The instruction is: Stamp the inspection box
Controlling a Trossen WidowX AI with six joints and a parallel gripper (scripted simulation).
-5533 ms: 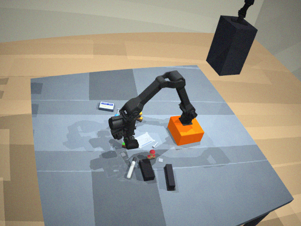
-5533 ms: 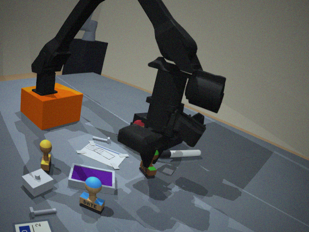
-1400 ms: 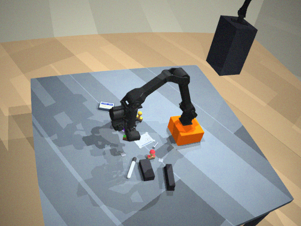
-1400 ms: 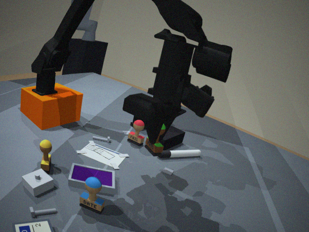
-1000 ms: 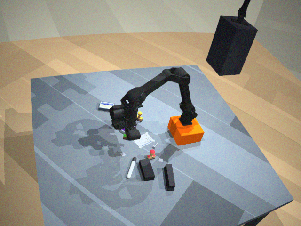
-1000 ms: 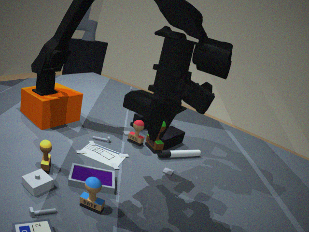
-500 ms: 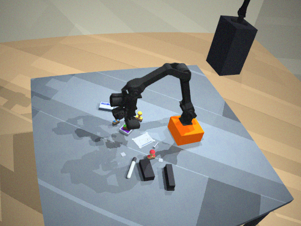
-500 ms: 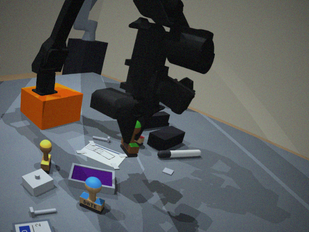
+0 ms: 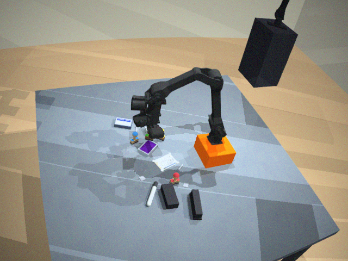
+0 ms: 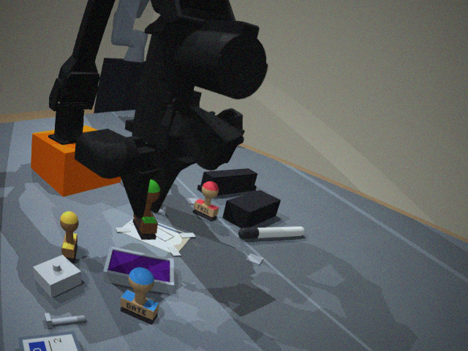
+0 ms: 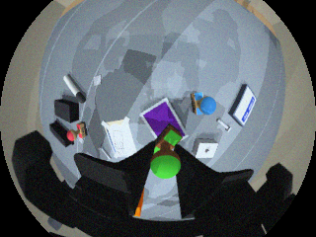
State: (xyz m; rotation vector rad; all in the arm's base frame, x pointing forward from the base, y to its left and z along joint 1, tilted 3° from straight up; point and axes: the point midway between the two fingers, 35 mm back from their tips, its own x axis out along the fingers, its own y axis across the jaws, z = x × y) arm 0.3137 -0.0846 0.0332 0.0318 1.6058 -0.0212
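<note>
Right now my gripper tip is 9 cm above the purple ink pad. The rest, counted from my gripper tip: green stamp (right at my gripper tip); then blue date stamp (7 cm below, 6 cm to the right, 5 cm ahead); then yellow-knobbed stamp (9 cm behind, 7 cm below, 6 cm to the right).
</note>
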